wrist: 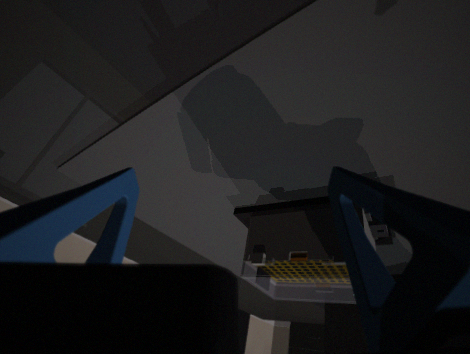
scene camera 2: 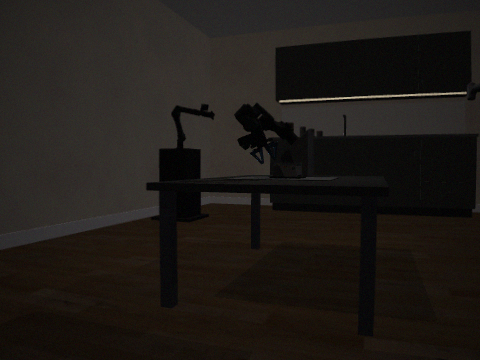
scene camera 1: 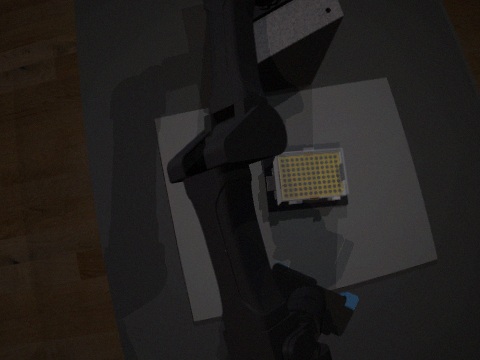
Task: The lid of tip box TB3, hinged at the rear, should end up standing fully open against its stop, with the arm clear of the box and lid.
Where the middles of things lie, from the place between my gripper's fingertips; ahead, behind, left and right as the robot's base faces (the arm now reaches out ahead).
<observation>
Now: hand 190 mm past the translucent lid (scene camera 1: 309,174), 40 mm to the right of it and 10 mm above it. Round my hand: light grey mat (scene camera 1: 384,228) 180 mm behind, 80 mm below, 30 mm to the left.
</observation>
